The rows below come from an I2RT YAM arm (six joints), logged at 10 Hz.
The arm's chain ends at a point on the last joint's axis. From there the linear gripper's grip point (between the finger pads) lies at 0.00 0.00 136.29 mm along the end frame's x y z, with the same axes.
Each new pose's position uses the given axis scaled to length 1; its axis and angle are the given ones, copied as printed.
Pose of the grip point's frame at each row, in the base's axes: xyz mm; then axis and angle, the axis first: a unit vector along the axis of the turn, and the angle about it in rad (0 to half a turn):
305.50 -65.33 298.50 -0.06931 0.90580 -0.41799 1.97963
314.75 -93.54 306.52 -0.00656 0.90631 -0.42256 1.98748
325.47 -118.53 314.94 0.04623 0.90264 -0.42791 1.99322
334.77 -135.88 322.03 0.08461 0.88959 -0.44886 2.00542
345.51 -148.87 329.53 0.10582 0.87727 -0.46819 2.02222
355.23 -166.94 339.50 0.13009 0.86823 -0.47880 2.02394
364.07 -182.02 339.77 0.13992 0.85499 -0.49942 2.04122
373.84 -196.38 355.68 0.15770 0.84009 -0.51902 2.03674
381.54 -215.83 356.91 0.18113 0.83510 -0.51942 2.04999
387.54 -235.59 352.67 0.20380 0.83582 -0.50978 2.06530
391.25 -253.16 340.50 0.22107 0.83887 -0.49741 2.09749
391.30 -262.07 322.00 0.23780 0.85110 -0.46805 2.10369
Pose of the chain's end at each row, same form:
186.70 -1.88 319.40 -0.06931 0.90580 -0.41799 1.97963
201.27 -21.04 327.50 -0.00656 0.90631 -0.42256 1.98748
217.06 -38.56 335.63 0.04623 0.90264 -0.42791 1.99322
232.16 -48.09 340.40 0.08461 0.88959 -0.44886 2.00542
247.62 -55.49 346.08 0.10582 0.87727 -0.46819 2.02222
261.05 -69.54 354.24 0.13009 0.86823 -0.47880 2.02394
274.04 -80.45 352.14 0.13992 0.85499 -0.49942 2.04122
287.72 -91.05 363.70 0.15770 0.84009 -0.51902 2.03674
299.28 -107.55 366.02 0.18113 0.83510 -0.51942 2.04999
308.15 -125.51 365.12 0.20380 0.83582 -0.50978 2.06530
314.94 -141.66 358.34 0.22107 0.83887 -0.49741 2.09749
314.26 -152.28 346.21 0.23780 0.85110 -0.46805 2.10369

